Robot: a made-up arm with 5 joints.
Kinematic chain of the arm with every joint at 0, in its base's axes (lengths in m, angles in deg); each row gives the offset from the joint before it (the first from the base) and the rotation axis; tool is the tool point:
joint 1: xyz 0 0 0.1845 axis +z
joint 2: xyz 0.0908 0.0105 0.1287 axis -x
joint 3: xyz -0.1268 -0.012 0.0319 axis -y
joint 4: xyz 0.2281 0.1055 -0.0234 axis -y
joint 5: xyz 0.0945 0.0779 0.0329 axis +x
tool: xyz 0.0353 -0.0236 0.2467
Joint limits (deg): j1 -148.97..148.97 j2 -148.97..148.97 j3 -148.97..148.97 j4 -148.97..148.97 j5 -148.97..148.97
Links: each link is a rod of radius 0.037 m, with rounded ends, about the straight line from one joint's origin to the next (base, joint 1, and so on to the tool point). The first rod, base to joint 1, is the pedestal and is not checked.
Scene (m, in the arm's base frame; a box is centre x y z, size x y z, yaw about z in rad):
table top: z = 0
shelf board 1: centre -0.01 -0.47 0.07 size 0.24 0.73 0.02 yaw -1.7
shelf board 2: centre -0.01 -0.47 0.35 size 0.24 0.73 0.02 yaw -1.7
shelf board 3: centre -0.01 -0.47 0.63 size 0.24 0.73 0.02 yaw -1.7
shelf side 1: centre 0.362 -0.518 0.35 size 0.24 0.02 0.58 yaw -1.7
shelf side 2: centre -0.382 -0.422 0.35 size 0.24 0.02 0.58 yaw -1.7
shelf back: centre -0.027 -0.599 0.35 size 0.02 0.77 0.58 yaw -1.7
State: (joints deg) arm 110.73 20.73 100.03 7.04 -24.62
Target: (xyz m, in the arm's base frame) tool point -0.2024 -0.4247 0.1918
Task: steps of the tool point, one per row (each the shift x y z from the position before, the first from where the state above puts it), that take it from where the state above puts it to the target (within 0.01 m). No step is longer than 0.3 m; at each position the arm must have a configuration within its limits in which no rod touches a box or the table.
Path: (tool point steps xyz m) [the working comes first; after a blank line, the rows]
Joints at the target: 148.97 -39.15 -43.83 -142.64 -31.03
Straight joint move there: touches shelf board 3, shelf side 2.

1: -0.0041 0.1149 0.0094
2: 0.0340 0.1146 -0.0094
3: 0.0792 0.1062 0.1977
4: 0.0679 0.2343 0.0569
5: -0.0422 0.2242 -0.1232
6: -0.1470 0.0526 -0.2242
7: -0.1293 -0.1667 -0.1906
8: 0.0147 -0.2669 -0.0703
9: 0.1615 -0.1782 0.0353
10: -0.0238 -0.0863 -0.0107
11: -0.0073 -0.0728 0.0002
12: 0.0038 -0.0512 0.0105

